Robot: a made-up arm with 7 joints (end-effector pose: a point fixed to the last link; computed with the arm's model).
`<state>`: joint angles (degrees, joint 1 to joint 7).
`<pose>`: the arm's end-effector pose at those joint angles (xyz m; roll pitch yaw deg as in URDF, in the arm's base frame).
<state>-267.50 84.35 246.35 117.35 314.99 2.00 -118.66</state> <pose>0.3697 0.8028 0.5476 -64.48 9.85 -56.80</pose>
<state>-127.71 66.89 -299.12 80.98 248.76 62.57 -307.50</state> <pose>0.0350 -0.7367 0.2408 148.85 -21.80 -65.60</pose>
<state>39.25 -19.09 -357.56 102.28 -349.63 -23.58 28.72</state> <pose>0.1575 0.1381 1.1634 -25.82 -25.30 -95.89</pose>
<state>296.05 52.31 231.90 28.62 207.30 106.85 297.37</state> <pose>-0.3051 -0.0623 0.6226 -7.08 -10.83 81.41</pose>
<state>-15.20 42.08 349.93 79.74 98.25 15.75 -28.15</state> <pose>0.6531 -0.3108 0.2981 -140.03 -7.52 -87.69</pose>
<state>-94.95 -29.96 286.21 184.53 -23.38 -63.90 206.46</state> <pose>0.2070 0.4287 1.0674 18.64 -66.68 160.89</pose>
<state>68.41 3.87 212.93 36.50 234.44 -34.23 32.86</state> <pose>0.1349 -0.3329 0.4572 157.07 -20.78 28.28</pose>
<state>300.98 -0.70 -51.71 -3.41 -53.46 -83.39 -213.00</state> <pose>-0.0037 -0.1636 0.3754 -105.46 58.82 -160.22</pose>
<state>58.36 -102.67 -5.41 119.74 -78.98 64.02 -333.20</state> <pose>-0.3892 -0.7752 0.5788 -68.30 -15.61 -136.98</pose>
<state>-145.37 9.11 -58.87 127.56 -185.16 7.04 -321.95</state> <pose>-0.4731 0.0993 1.0954 24.91 45.73 -163.70</pose>
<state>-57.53 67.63 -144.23 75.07 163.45 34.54 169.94</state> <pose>-0.1697 -0.3483 0.9110 41.99 9.04 -64.37</pose>
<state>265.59 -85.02 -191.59 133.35 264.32 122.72 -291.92</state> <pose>0.2022 0.8466 0.1337 47.64 -30.60 84.09</pose>
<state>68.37 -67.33 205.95 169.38 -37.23 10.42 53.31</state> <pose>-0.3116 -0.8470 0.7121 -85.60 -49.03 157.50</pose>
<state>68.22 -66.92 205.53 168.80 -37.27 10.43 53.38</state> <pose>-0.3114 -0.8466 0.7141 -85.77 -49.49 157.55</pose>
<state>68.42 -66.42 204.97 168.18 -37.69 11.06 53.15</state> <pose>-0.3059 -0.8483 0.7164 -86.74 -50.77 158.26</pose>
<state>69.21 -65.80 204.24 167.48 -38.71 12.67 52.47</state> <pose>-0.2916 -0.8533 0.7186 -89.14 -53.26 160.26</pose>
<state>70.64 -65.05 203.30 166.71 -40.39 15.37 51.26</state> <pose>-0.2677 -0.8614 0.7209 -93.53 -57.05 164.04</pose>
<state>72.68 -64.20 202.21 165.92 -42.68 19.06 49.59</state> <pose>-0.2352 -0.8712 0.7232 -100.66 -61.78 170.37</pose>
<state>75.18 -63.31 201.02 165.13 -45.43 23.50 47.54</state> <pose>-0.1963 -0.8810 0.7250 -111.92 -66.80 -179.38</pose>
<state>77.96 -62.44 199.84 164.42 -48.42 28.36 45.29</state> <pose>-0.1543 -0.8892 0.7266 -128.92 -71.03 -163.55</pose>
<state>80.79 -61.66 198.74 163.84 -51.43 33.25 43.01</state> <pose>-0.1126 -0.8947 0.7279 -151.49 -73.28 -142.26</pose>
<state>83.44 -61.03 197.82 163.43 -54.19 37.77 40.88</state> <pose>-0.0746 -0.8976 0.7291 -173.90 -73.08 -121.12</pose>
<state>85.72 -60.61 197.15 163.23 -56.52 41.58 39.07</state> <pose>-0.0426 -0.8986 0.7298 169.78 -71.39 -105.92</pose>
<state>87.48 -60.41 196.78 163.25 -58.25 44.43 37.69</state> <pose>-0.0184 -0.8986 0.7301 160.13 -69.51 -97.07</pose>
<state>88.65 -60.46 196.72 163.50 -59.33 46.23 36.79</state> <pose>-0.0026 -0.8984 0.7297 155.39 -68.17 -92.74</pose>
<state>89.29 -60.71 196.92 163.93 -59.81 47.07 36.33</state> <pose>0.0057 -0.8987 0.7285 153.98 -67.57 -91.33</pose>
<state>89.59 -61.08 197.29 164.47 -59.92 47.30 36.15</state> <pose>0.0093 -0.8993 0.7270 154.42 -67.48 -91.52</pose>
